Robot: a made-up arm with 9 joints. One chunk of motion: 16 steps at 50 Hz.
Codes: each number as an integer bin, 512 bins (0 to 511) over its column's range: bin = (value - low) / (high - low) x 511, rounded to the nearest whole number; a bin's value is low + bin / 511 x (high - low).
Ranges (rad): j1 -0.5..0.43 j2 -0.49..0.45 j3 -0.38..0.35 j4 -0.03..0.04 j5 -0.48..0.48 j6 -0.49..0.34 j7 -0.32..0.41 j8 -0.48..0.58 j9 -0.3..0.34
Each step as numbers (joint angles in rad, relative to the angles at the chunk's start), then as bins.
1 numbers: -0.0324 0.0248 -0.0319 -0.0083 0.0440 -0.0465 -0.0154 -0.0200 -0.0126
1 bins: 257 280 244 158 279 273 213 222 229
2 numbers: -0.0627 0.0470 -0.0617 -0.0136 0.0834 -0.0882 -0.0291 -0.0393 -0.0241
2 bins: 240 292 223 120 300 247 204 212 220
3 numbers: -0.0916 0.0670 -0.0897 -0.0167 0.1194 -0.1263 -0.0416 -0.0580 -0.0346
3 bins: 224 303 203 97 319 224 195 203 212
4 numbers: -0.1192 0.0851 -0.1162 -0.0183 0.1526 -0.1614 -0.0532 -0.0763 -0.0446
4 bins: 209 313 185 85 337 202 187 195 204
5 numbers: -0.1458 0.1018 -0.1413 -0.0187 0.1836 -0.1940 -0.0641 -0.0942 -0.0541
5 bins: 195 322 167 82 353 182 179 186 196
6 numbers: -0.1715 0.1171 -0.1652 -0.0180 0.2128 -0.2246 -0.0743 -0.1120 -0.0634
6 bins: 180 330 150 88 369 163 172 177 189
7 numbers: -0.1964 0.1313 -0.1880 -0.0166 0.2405 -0.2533 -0.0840 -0.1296 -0.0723
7 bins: 167 338 134 98 384 146 165 169 182
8 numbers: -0.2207 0.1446 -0.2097 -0.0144 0.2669 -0.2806 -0.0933 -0.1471 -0.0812
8 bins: 153 345 119 114 398 129 159 160 175
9 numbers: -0.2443 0.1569 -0.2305 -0.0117 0.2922 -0.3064 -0.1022 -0.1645 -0.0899
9 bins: 140 352 105 134 411 113 152 152 168
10 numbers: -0.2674 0.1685 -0.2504 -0.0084 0.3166 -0.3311 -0.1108 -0.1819 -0.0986
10 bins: 128 358 91 158 424 98 146 144 161
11 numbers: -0.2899 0.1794 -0.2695 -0.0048 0.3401 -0.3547 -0.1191 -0.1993 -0.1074
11 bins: 115 364 77 184 437 83 141 135 154
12 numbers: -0.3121 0.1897 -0.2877 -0.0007 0.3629 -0.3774 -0.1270 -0.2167 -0.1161
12 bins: 103 369 65 214 449 69 135 127 147
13 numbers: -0.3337 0.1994 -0.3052 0.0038 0.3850 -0.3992 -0.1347 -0.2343 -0.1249
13 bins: 91 375 52 247 460 56 130 118 140
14 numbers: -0.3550 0.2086 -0.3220 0.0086 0.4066 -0.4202 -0.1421 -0.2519 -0.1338
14 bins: 80 380 41 282 472 43 125 110 133
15 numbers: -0.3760 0.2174 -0.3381 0.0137 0.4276 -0.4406 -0.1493 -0.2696 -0.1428
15 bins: 68 385 29 319 483 30 119 101 126
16 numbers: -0.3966 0.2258 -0.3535 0.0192 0.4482 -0.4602 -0.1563 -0.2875 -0.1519
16 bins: 57 389 19 359 494 18 115 93 118
